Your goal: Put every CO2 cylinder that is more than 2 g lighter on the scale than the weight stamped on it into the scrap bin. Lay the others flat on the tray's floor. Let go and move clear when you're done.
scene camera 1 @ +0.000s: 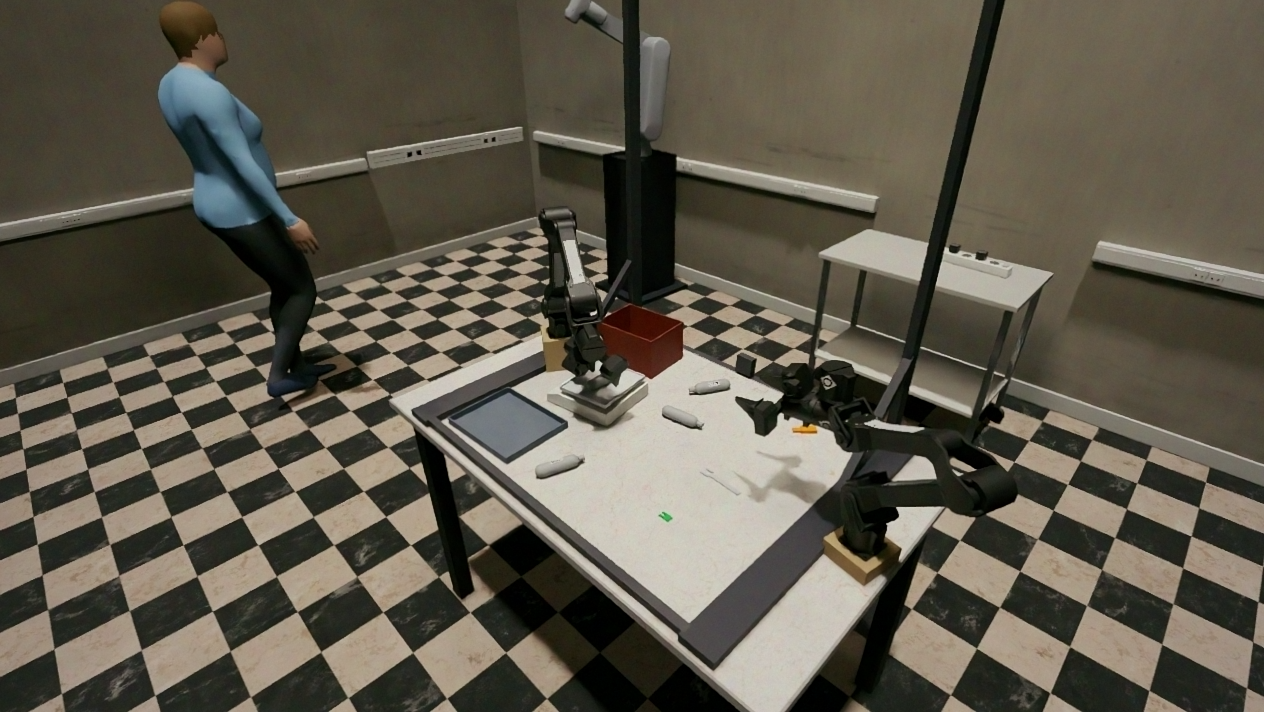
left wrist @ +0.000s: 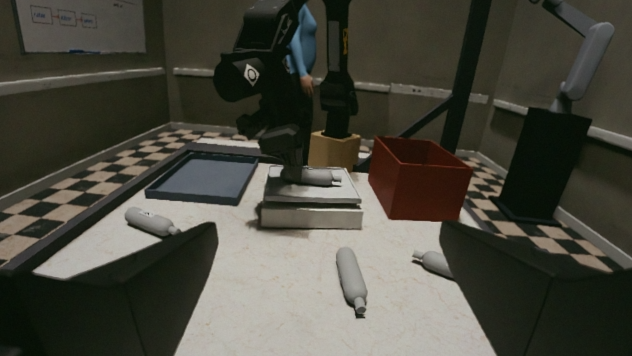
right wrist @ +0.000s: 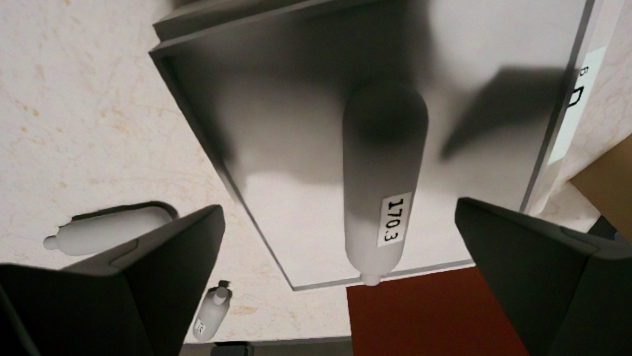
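Pixels of known places: left gripper, fingertip midpoint: (scene camera 1: 748,387) (left wrist: 329,232); right gripper, fingertip midpoint: (scene camera 1: 605,378) (left wrist: 302,171) (right wrist: 340,212); left arm's base at its link origin: (scene camera 1: 862,543); right arm's base at its link origin: (scene camera 1: 559,332) (left wrist: 336,134).
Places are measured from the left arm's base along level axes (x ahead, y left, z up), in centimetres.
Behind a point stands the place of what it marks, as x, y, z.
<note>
A grey cylinder stamped 170.3 (left wrist: 317,176) @(70.6, 10.6, 4.5) (right wrist: 382,175) @(70.7, 15.2, 5.3) lies on the scale (scene camera 1: 605,415) @(62.0, 18.0, 0.2) (left wrist: 312,216) @(64.8, 9.6, -0.8) (right wrist: 290,225) @(67.9, 8.8, 2.3). My right gripper (scene camera 1: 603,378) @(69.6, 13.3, 5.3) (right wrist: 340,212) @(69.6, 13.3, 5.3) is open above it, one finger on each side. The scale's display is mostly cut off in the right wrist view; its reading is not legible. One cylinder (scene camera 1: 681,417) @(52.2, 2.1, -1.3) (left wrist: 351,277) @(51.4, 1.0, -0.7) (right wrist: 110,230) @(54.5, 2.8, -1.1) and another (scene camera 1: 708,387) @(59.0, -12.2, -1.4) (left wrist: 435,264) @(59.2, -11.0, -1.6) (right wrist: 212,315) @(60.7, -10.3, -0.6) lie on the table. A third loose cylinder (scene camera 1: 559,466) @(53.2, 35.5, -1.3) (left wrist: 150,222) @(53.2, 33.7, -1.1) lies near the blue-grey tray (scene camera 1: 508,424) @(76.8, 37.6, -3.2) (left wrist: 205,177) @(76.7, 38.8, -3.2). My left gripper (scene camera 1: 743,385) @(30.9, 2.0, 18.9) (left wrist: 329,232) @(30.9, 2.0, 18.9) is open above the table.
The red bin (scene camera 1: 650,349) @(74.0, -4.0, 6.0) (left wrist: 420,192) @(75.3, -9.1, 2.9) (right wrist: 430,310) @(80.6, -2.0, 2.1) stands beside the scale. A green piece (scene camera 1: 665,516) @(29.0, 24.1, -3.2), a thin white item (scene camera 1: 720,482) @(30.4, 8.2, -3.2) and an orange piece (scene camera 1: 804,429) @(32.7, -20.5, -2.6) lie on the table. A dark frame post (scene camera 1: 950,194) @(17.5, -32.8, 56.0) rises behind my left arm.
</note>
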